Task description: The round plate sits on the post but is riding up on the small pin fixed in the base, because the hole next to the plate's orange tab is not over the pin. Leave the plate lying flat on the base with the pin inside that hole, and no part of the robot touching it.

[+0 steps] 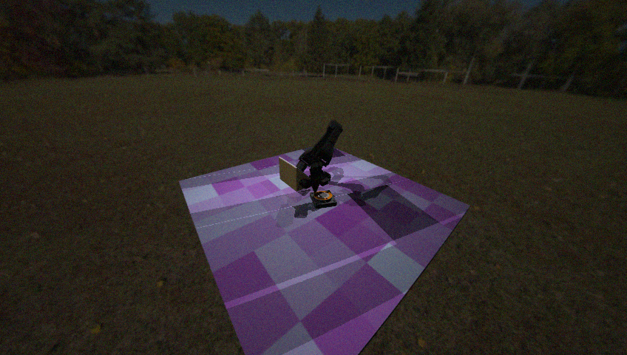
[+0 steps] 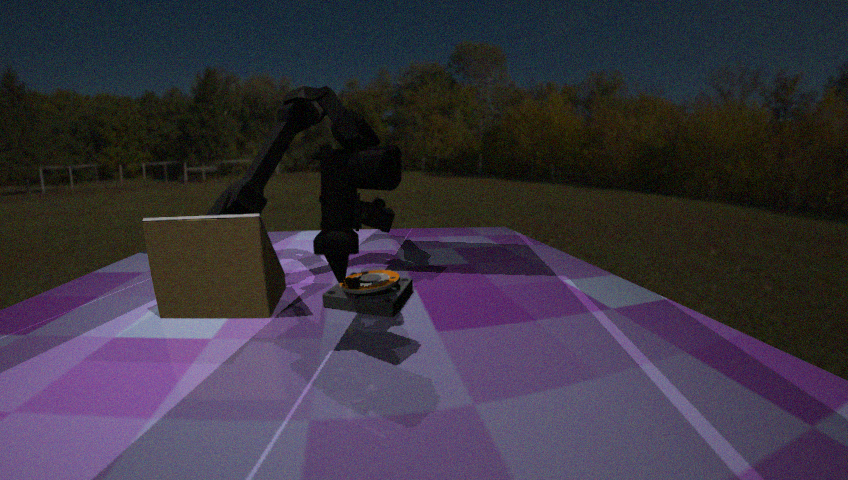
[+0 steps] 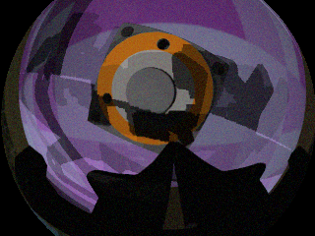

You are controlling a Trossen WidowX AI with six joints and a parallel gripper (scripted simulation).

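Right now my gripper tip is 50 mm short of the base, 20 mm to the right of it and 20 mm above it.
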